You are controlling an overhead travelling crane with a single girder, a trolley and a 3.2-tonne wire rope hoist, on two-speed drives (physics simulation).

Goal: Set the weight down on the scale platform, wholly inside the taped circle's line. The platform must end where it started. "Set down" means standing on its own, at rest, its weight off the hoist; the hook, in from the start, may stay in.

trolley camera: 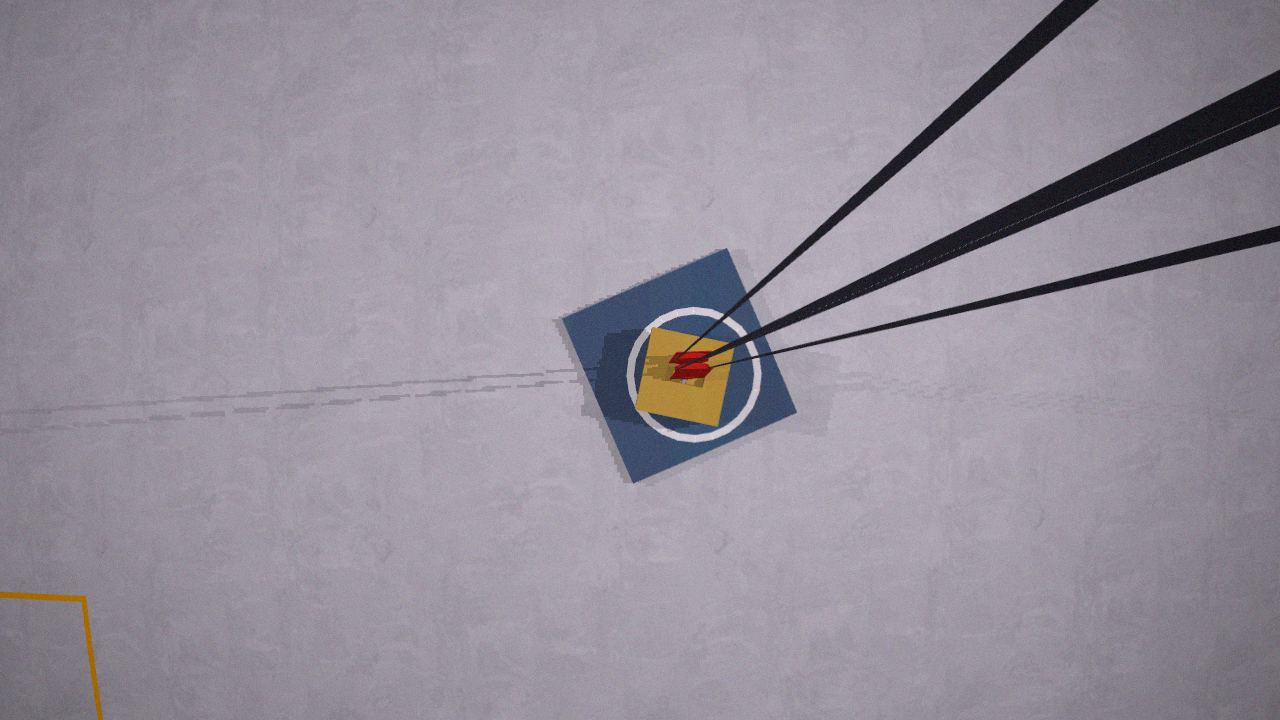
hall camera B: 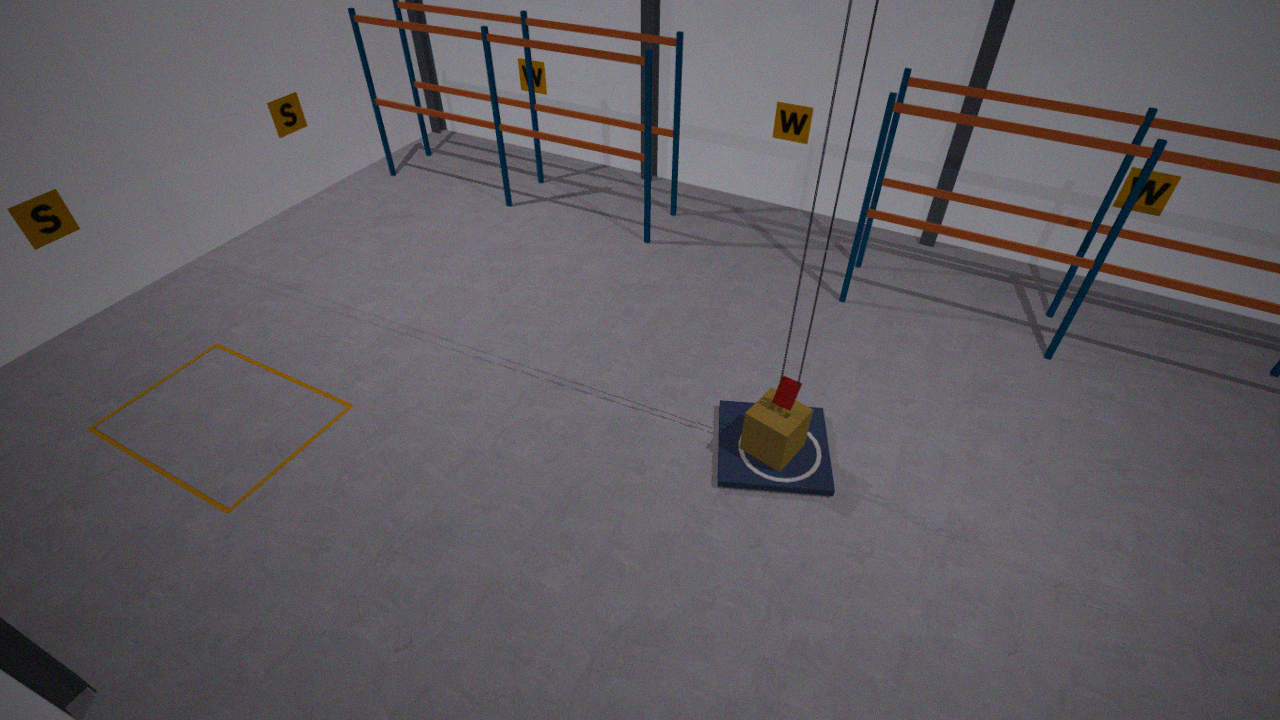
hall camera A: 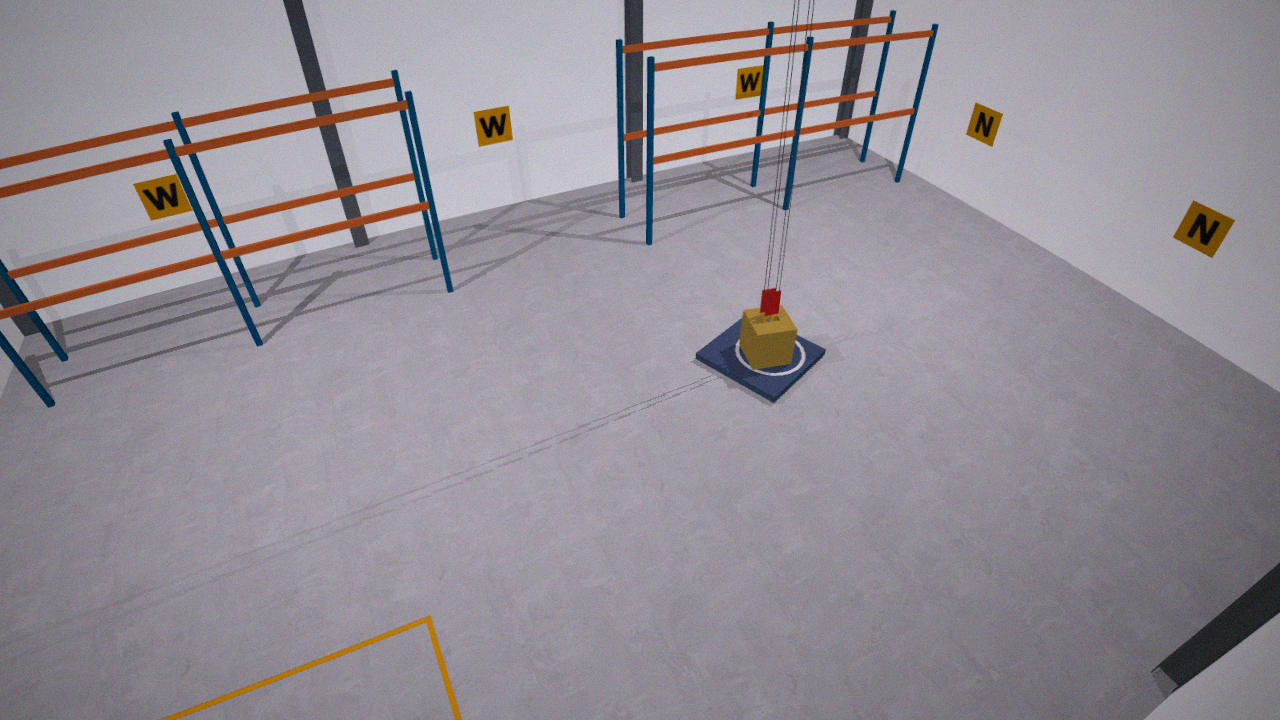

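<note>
The yellow weight (hall camera A: 767, 344) (hall camera B: 774, 437) (trolley camera: 684, 402) stands upright on the blue scale platform (hall camera A: 774, 385) (hall camera B: 732, 474) (trolley camera: 644, 456). It sits left of centre in the white taped circle (hall camera A: 802, 359) (hall camera B: 818, 454) (trolley camera: 757, 374). In the trolley view its left corners overlap the line; whether its base crosses the line I cannot tell. My red hook block (hall camera A: 770, 301) (hall camera B: 786, 393) (trolley camera: 691, 370) is close above the weight's top and leans a little in hall camera B. The hook is in the weight, its tip hidden. Whether the ropes carry load is unclear.
Blue and orange racks (hall camera A: 649, 152) (hall camera A: 213, 241) stand along the W wall, well away from the platform. A yellow floor outline (hall camera A: 296, 668) (hall camera B: 159, 470) (trolley camera: 85, 598) lies apart from the platform. The ropes rise from the hook block toward the upper right in the trolley view.
</note>
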